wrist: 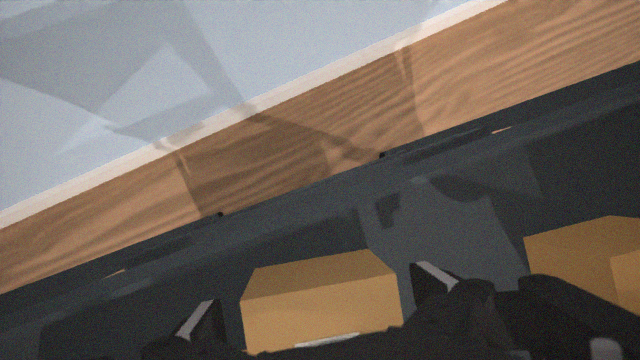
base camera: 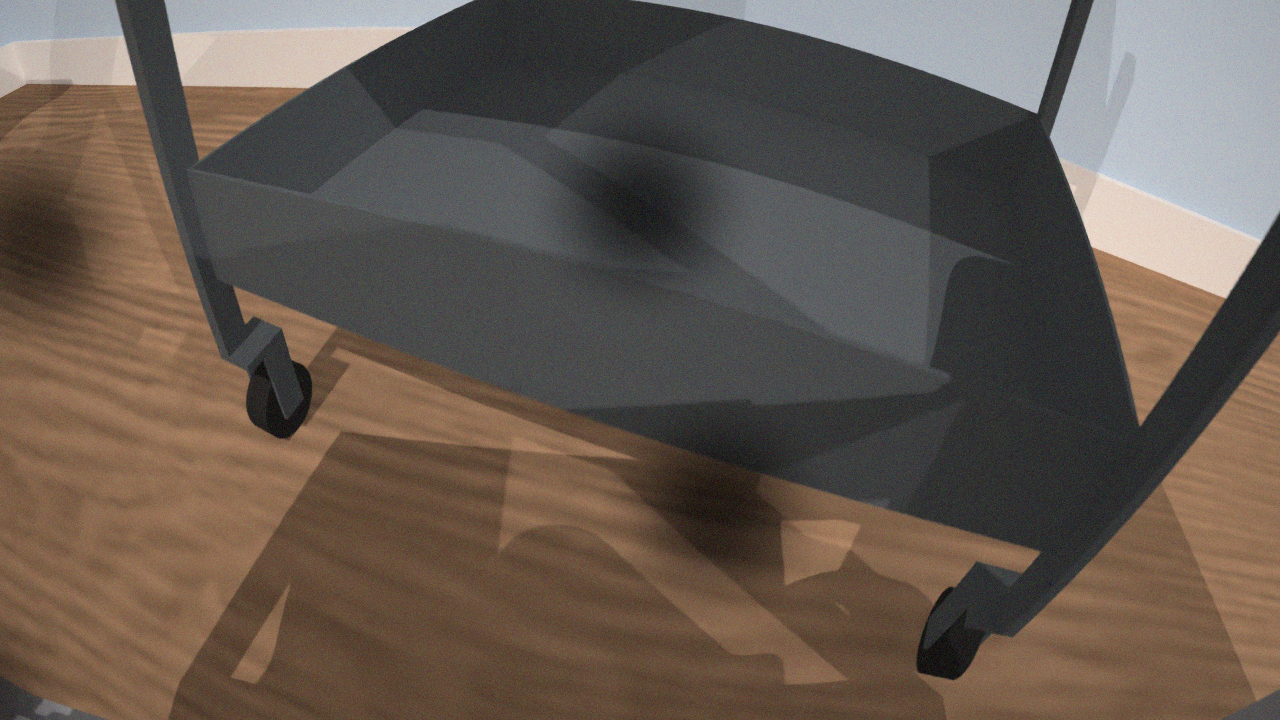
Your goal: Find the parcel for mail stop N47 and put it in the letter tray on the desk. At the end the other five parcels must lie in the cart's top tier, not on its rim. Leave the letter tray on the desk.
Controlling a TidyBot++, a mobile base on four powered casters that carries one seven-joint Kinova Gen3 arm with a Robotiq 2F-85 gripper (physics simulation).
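Frame: origin at the arm's base, x back, y left, z down, level; millimetres.
Where they show: gripper, fingertip midpoint: (wrist: 319, 302).
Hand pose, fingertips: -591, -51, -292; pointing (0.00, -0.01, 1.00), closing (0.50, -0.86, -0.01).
Observation:
Each offset is from my fingertips to the centre of the thing, as dx, dy, dz. "spot": to the spot under its first point. Level surfaces: height alone.
A tan parcel {spot: -7, -4, -24} (wrist: 320, 302) lies in the cart's dark grey top tier {dz +26} (wrist: 450, 220), low in the middle of the wrist view. A sliver of white label shows on its near face; its text cannot be read. More tan parcel surfaces {spot: +59, -100, -5} (wrist: 570, 260) show at the right edge, partly behind the gripper. My gripper (wrist: 319, 302) is open, its fingertips left and right of the middle parcel in the view, with nothing held. The N47 label, the letter tray and the desk do not show.
The cart's lower tier {spot: +254, +146, +533} (base camera: 393, 304) shows in the base view, with a post (base camera: 170, 152) and casters (base camera: 279, 398) (base camera: 950, 635) on the wood floor {dz +688} (base camera: 107, 465). A pale blue wall (base camera: 1190, 134) (wrist: 300, 40) stands behind the cart.

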